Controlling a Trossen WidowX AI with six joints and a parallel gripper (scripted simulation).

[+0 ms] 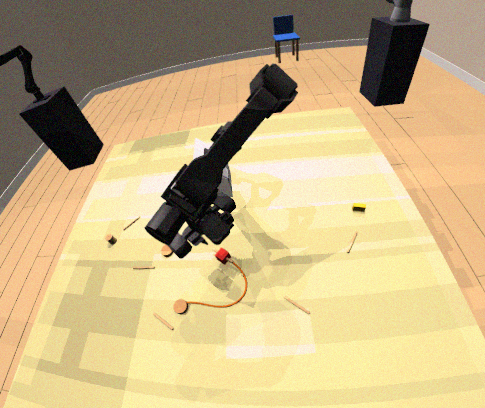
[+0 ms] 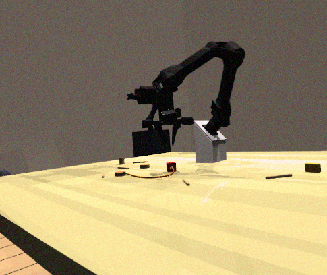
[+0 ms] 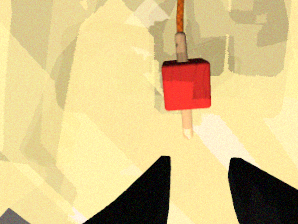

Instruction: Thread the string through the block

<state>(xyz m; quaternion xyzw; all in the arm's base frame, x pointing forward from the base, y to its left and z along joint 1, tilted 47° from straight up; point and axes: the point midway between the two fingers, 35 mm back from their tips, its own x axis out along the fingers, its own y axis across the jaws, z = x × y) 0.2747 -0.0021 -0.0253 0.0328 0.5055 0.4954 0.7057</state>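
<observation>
Right now the red block is 10 mm ahead of my gripper tip, 20 mm to the left of it and 80 mm below it. Also, from my gripper tip: thin wooden stick: 20 mm ahead, 30 mm to the left, 80 mm below; then round wooden button: 150 mm ahead, 110 mm to the right, 80 mm below; then small cylinder: 110 mm behind, 400 mm to the right, 80 mm below.
</observation>
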